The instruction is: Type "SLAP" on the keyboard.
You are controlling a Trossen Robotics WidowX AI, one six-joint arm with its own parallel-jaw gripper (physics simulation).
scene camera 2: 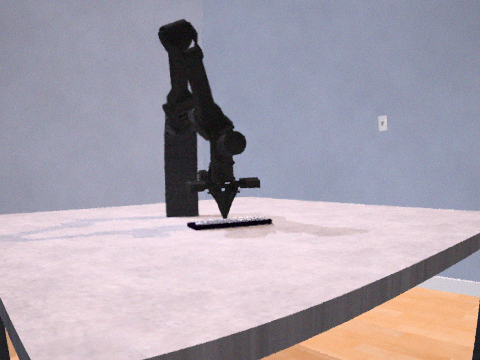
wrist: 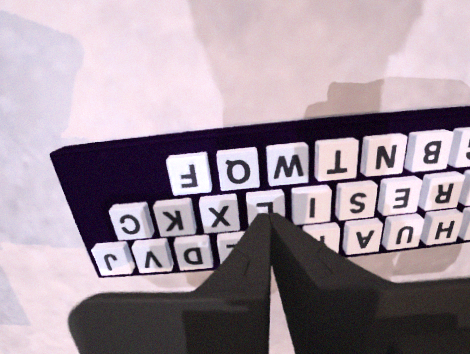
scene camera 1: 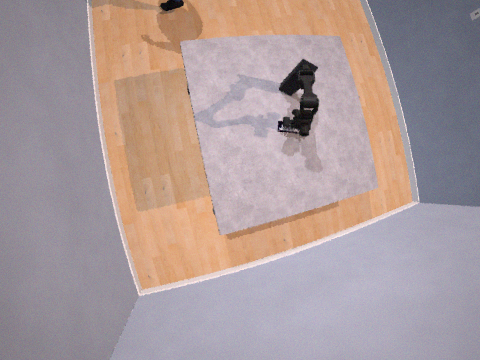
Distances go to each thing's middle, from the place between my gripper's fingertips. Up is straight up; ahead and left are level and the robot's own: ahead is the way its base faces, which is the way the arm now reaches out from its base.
I see my gripper 1 cm short of the dark keyboard (scene camera 2: pixel 252 220), 1 cm to the right of it and 1 cm above it.
